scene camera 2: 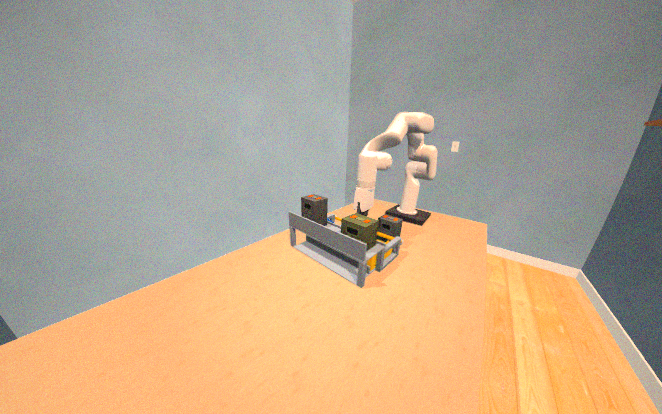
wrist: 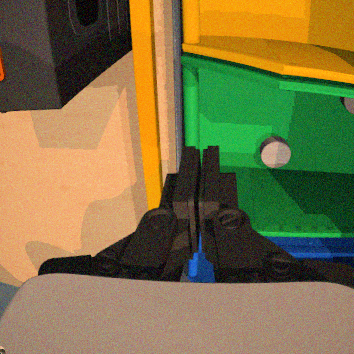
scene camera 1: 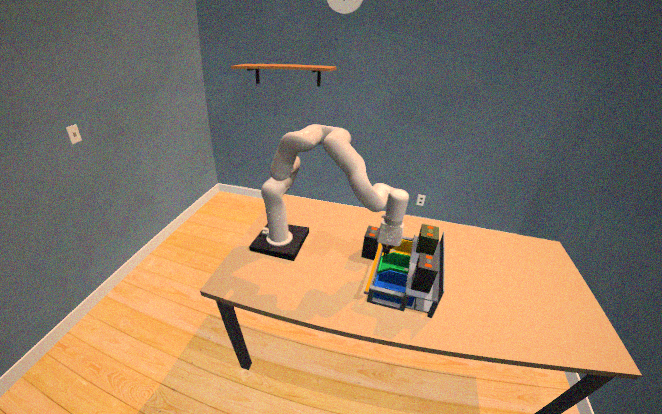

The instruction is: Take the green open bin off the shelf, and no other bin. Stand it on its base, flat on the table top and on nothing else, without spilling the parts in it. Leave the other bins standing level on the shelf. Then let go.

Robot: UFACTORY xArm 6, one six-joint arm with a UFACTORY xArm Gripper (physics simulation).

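Seen in the pictures: gripper, fingertip midpoint: (wrist: 202, 171) (scene camera 1: 385, 254); arm's base, origin of the base link: (scene camera 2: 406, 211) (scene camera 1: 279, 238).
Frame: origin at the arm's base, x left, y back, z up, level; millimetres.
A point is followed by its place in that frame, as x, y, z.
The green bin (scene camera 1: 396, 260) @(14, -567, 10) (wrist: 240, 107) @(-26, -533, -21) sits in the shelf (scene camera 2: 325, 232) @(-22, -756, 112) (wrist: 177, 100) @(-15, -488, -8) between the yellow bin (scene camera 1: 404, 245) @(120, -595, 21) (wrist: 255, 20) @(39, -542, -21) and the blue bin (scene camera 1: 391, 280) @(-104, -559, -2) (wrist: 320, 248) @(-102, -596, 46). A round pale part (wrist: 276, 153) @(-59, -562, -11) lies inside the green bin, and part of another shows at the right edge of the wrist view. My gripper (scene camera 1: 386, 251) @(-22, -510, 65) (scene camera 2: 362, 213) @(-22, -510, 65) (wrist: 202, 171) @(-22, -510, 65) is shut and empty, pointing down at the green bin's front lip. The fingers hide part of that lip. Whether they touch it cannot be told. The green bin is hidden in scene camera 2.
A yellow bar (scene camera 1: 373, 272) @(-114, -478, 32) (wrist: 146, 100) @(2, -479, 35) runs along the shelf's front. A dark box (scene camera 1: 370, 246) @(26, -438, 51) (scene camera 2: 390, 226) @(92, -470, 76) (wrist: 30, 60) @(46, -460, 100) stands on the table (scene camera 1: 500, 310) @(-131, -1051, -30) (scene camera 2: 250, 340) @(46, -1093, -30) before it. An olive box (scene camera 1: 428, 240) @(19, -680, 152) (scene camera 2: 359, 231) @(95, -727, 145) and another dark box (scene camera 1: 425, 276) @(-205, -668, 156) (scene camera 2: 314, 210) @(-125, -707, 155) stand on the shelf's rear part.
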